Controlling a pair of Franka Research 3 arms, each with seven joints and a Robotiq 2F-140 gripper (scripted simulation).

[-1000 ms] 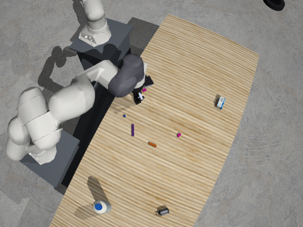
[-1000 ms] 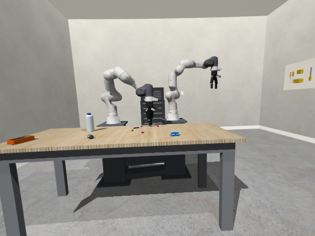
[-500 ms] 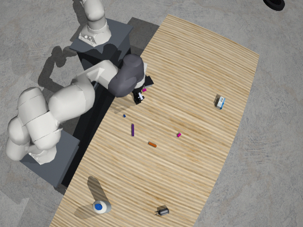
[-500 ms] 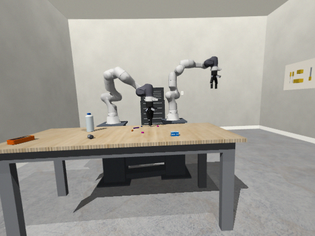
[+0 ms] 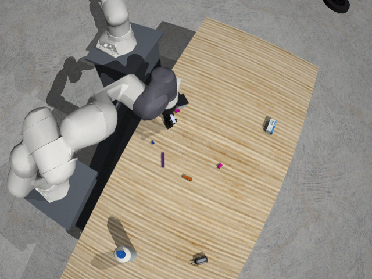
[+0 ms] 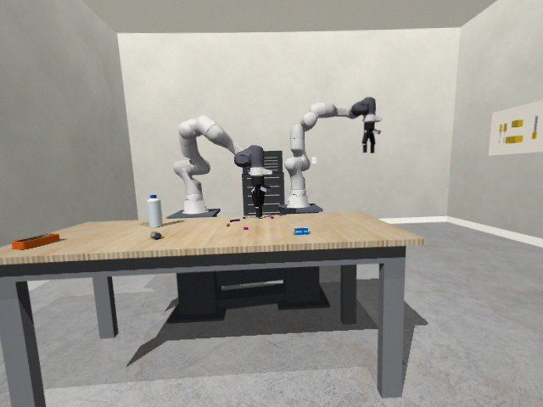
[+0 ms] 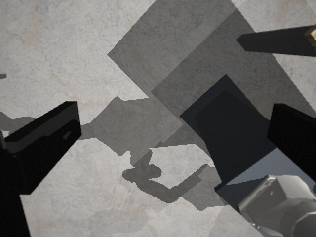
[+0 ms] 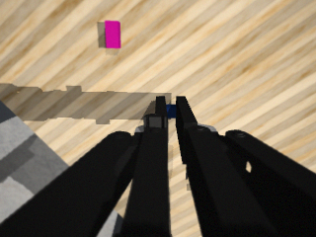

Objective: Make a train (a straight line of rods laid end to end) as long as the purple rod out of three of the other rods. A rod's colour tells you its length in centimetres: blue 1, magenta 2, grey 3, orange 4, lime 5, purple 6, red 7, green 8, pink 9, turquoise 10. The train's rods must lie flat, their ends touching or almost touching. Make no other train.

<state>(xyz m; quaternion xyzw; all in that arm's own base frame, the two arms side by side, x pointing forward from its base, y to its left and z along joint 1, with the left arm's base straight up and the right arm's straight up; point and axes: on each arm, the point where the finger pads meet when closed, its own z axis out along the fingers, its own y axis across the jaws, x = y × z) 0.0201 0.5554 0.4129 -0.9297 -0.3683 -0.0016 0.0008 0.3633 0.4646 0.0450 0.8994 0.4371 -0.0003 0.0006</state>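
Note:
Right now my right hand is 15 cm to the left of the purple rod, 4 cm above it and 3 cm short of it. Round my right hand: white bottle 59 cm to the right, 4 cm above, 3 cm ahead; blue-and-white box 42 cm ahead, 15 cm to the left, 3 cm below; orange rod 19 cm to the right, 15 cm ahead, 4 cm below.

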